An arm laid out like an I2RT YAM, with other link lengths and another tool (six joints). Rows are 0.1 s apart.
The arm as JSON. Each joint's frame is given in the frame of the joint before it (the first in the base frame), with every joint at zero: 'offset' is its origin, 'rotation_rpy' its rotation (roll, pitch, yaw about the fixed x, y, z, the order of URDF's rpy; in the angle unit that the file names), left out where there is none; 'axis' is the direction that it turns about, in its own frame. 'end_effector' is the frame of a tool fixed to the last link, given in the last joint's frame.
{
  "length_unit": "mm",
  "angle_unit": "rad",
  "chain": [
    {
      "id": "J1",
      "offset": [
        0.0,
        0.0,
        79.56
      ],
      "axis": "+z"
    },
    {
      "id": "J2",
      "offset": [
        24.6,
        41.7,
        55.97
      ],
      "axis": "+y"
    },
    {
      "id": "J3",
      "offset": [
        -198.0,
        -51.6,
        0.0
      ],
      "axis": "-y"
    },
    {
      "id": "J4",
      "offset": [
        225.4,
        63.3,
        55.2
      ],
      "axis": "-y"
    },
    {
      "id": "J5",
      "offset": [
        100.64,
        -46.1,
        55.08
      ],
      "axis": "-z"
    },
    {
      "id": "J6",
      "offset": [
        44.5,
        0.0,
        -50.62
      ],
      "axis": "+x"
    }
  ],
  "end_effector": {
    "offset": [
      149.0,
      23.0,
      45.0
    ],
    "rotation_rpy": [
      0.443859,
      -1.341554,
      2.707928
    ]
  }
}
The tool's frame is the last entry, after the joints.
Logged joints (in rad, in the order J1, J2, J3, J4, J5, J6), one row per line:
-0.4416 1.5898 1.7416 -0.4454 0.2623 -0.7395
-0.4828 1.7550 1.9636 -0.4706 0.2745 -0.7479
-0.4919 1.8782 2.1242 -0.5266 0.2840 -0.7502
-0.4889 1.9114 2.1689 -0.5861 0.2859 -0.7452
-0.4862 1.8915 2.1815 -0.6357 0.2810 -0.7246
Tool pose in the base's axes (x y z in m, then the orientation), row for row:
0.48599 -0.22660 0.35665 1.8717 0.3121 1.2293
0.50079 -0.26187 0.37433 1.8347 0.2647 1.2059
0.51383 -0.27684 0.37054 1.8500 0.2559 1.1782
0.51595 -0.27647 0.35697 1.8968 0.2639 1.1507
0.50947 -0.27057 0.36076 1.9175 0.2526 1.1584
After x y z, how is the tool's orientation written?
As a rotation vector, in radians.
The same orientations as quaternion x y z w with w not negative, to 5 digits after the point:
0.74888 0.12487 0.49185 0.42624
0.74152 0.10698 0.48738 0.44850
0.74819 0.10349 0.47650 0.44994
0.76310 0.10617 0.46294 0.43830
0.76823 0.10120 0.46410 0.42917

